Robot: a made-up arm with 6 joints.
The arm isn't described. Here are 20 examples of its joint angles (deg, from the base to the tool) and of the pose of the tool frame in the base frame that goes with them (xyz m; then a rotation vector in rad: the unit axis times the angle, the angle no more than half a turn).
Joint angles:
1: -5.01 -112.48 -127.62 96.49 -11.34 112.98
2: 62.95 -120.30 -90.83 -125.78 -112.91 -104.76
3: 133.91 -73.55 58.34 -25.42 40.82 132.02
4: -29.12 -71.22 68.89 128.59 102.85 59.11
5: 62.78 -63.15 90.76 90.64 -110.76 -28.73
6: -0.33 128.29 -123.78 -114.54 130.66 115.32
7: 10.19 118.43 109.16 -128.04 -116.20 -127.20
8: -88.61 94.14 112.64 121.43 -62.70 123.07
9: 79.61 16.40 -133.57 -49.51 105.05 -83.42
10: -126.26 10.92 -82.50 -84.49 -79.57 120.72
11: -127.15 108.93 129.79 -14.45 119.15 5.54
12: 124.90 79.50 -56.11 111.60 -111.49 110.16
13: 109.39 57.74 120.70 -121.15 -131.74 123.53
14: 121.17 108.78 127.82 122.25 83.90 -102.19
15: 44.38 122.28 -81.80 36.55 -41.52 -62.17
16: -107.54 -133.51 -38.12 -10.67 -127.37 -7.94
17: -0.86 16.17 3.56 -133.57 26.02 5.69
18: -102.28 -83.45 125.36 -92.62 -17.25 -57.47
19: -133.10 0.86 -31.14 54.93 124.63 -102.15
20: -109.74 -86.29 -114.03 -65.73 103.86 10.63
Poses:
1: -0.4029 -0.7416 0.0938 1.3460 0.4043 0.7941
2: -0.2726 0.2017 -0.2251 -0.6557 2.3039 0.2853
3: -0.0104 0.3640 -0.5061 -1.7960 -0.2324 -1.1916
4: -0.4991 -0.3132 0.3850 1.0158 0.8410 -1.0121
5: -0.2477 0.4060 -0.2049 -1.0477 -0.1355 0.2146
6: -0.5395 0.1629 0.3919 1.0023 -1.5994 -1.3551
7: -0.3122 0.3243 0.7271 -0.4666 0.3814 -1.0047
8: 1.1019 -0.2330 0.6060 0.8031 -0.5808 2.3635
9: -0.2797 0.0331 -0.7069 -2.3119 -0.5701 -0.2792
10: 0.7172 -0.3240 0.2704 0.7623 2.0903 -0.0135
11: 0.7972 -0.4524 0.1507 1.8664 -1.7184 1.2335
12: -0.4721 0.3602 -0.8739 -0.7166 -1.5427 -1.3924
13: -0.2248 0.0229 0.0142 -0.7978 0.0461 1.8644
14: -0.6957 0.0483 -0.4682 -0.9215 0.5806 1.0061
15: -0.6517 0.1113 0.6609 0.5569 1.3046 1.7049
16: 0.7270 -0.2623 0.2223 -0.5240 1.2503 -0.2193
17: -0.4647 -0.1212 0.6469 0.0103 0.8025 -2.0933
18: 0.5517 -0.3329 0.6727 0.7580 0.6019 -1.1790
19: 0.2358 0.5414 0.3897 -0.4350 0.6265 0.2924
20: 0.4133 -0.4521 0.6089 0.7964 -0.1212 -0.3095
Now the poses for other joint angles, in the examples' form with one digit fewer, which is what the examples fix.
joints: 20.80 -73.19 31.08 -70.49 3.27 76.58
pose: -0.718 0.023 0.385 -1.366 -0.662 0.160
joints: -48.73 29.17 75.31 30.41 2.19 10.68
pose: 0.145 0.030 1.051 0.029 -0.504 0.238
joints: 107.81 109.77 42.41 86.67 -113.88 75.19
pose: -0.798 -0.231 -0.162 0.336 0.082 -1.395
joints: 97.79 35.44 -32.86 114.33 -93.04 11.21
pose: -0.455 0.497 -0.160 -0.178 0.902 2.321
